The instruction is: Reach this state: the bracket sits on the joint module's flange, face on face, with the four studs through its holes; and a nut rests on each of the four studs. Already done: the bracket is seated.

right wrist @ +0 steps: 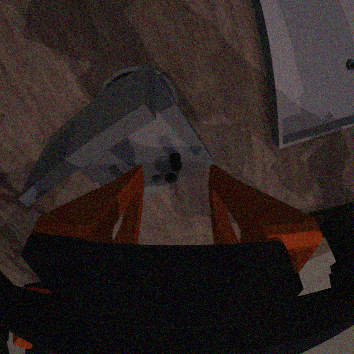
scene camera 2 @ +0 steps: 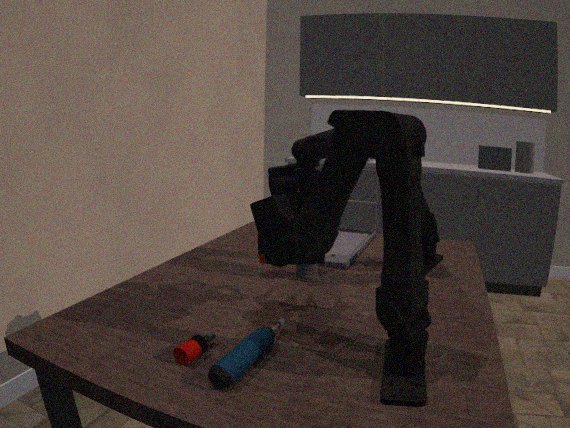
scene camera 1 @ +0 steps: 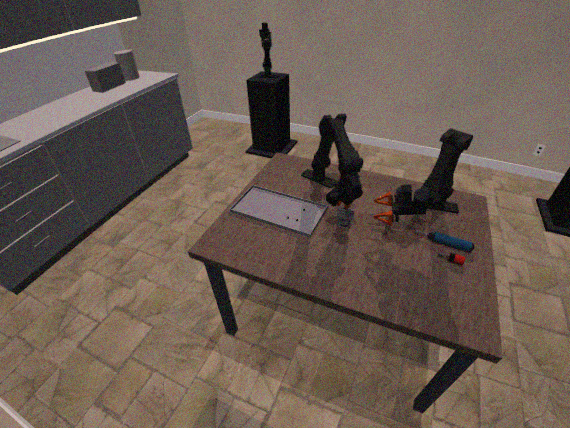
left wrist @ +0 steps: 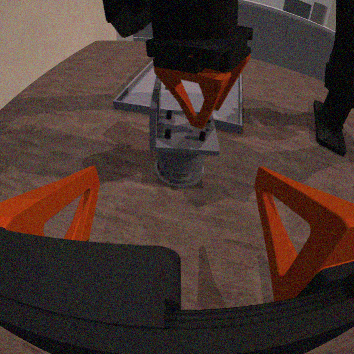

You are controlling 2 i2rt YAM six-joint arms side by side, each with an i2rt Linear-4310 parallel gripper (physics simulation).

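Where they show: left gripper, fingertip midpoint: (scene camera 1: 373,208) (left wrist: 176,175); right gripper, fingertip midpoint: (right wrist: 175,173) (scene camera 1: 342,207) (left wrist: 205,117); left arm's base, origin of the base link: (scene camera 2: 403,371) (scene camera 1: 436,205); right arm's base, origin of the base link: (right wrist: 333,216) (scene camera 2: 424,264) (scene camera 1: 318,178) (left wrist: 327,125).
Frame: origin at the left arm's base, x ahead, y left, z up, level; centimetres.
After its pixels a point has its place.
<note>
The grey bracket (scene camera 1: 345,214) {x 28.9, y -42.2, z 8.6 cm} (left wrist: 185,144) {x 25.1, y -39.7, z 6.6 cm} (right wrist: 165,130) {x 25.6, y -44.8, z 6.6 cm} sits on top of the joint module (left wrist: 181,170) {x 25.1, y -39.7, z 2.8 cm}, a short grey cylinder. In the left wrist view three dark studs show through the bracket's plate; the fourth is hidden behind a right fingertip. My right gripper (left wrist: 205,117) {x 23.1, y -44.1, z 7.2 cm} (right wrist: 175,173) {x 23.1, y -44.1, z 7.2 cm} is partly open and empty, its tips low over the studs. Dark round ends show between and just ahead of its tips in the right wrist view; whether one is a nut on a stud I cannot tell. Three dark nuts (scene camera 1: 296,220) {x 29.7, y -63.8, z 0.6 cm} lie in the tray. My left gripper (scene camera 1: 375,209) {x 25.7, y -30.9, z 11.7 cm} (left wrist: 176,175) {x 25.7, y -30.9, z 11.7 cm} is wide open and empty, apart from the bracket.
The shallow grey tray (scene camera 1: 271,228) {x 34.9, y -74.2, z 0.2 cm} (right wrist: 276,107) {x 20.5, y -52.6, z 1.5 cm} lies beside the module, at the left of scene camera 1. A blue driver (scene camera 1: 451,241) {x 27.8, y 3.2, z 3.3 cm} (scene camera 2: 243,356) {x 25.5, y 6.6, z 3.6 cm} and a smaller red-and-black tool (scene camera 1: 456,259) {x 37.1, y 4.5, z 2.6 cm} (scene camera 2: 190,351) {x 34.8, y 6.9, z 2.7 cm} lie on the table at the right of scene camera 1.
</note>
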